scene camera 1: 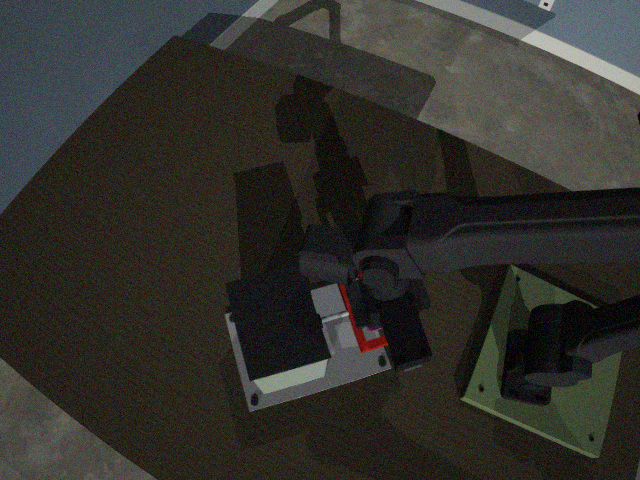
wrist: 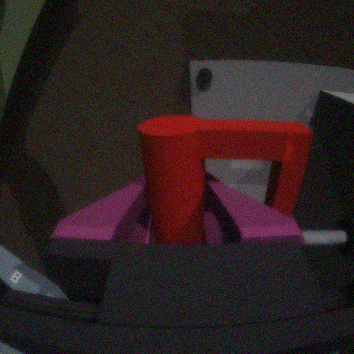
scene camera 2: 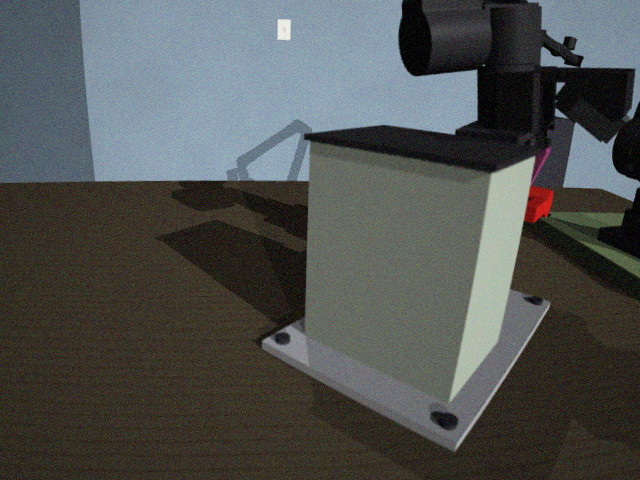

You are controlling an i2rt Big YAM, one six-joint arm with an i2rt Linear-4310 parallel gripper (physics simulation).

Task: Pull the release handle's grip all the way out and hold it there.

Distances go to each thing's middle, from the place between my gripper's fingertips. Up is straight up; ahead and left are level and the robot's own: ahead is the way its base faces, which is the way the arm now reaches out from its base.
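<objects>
My gripper is 50 mm short of the red release handle grip (scene camera 1: 364, 345), 10 mm to the right of it and 30 mm below it. The grey base plate (scene camera 2: 446, 424) is 50 mm to the left of my hand, 110 mm ahead of it and 70 mm below it. Going by their middles, of the things named here the red release handle grip is the nearest to my gripper.
</objects>
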